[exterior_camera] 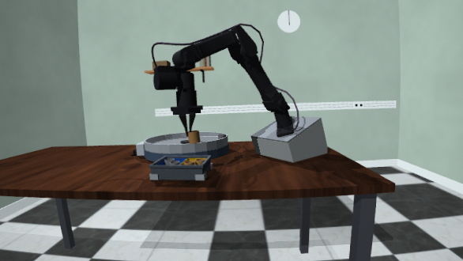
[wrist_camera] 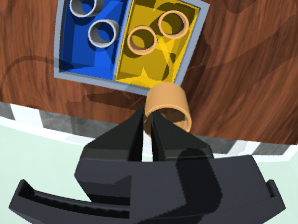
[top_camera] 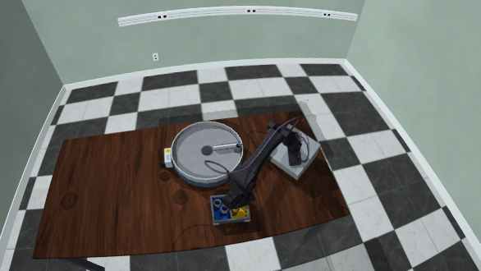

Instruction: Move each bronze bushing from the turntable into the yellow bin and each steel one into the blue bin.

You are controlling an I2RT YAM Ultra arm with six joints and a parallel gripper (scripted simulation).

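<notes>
The yellow bin is 1 cm ahead of my hand, 4 cm to the right of it and 13 cm below it. Round my hand: grey turntable 20 cm ahead, 38 cm to the right, 10 cm below; bin tray 5 cm ahead, 3 cm to the right, 13 cm below; blue bin 9 cm ahead, 2 cm to the right, 13 cm below.
</notes>
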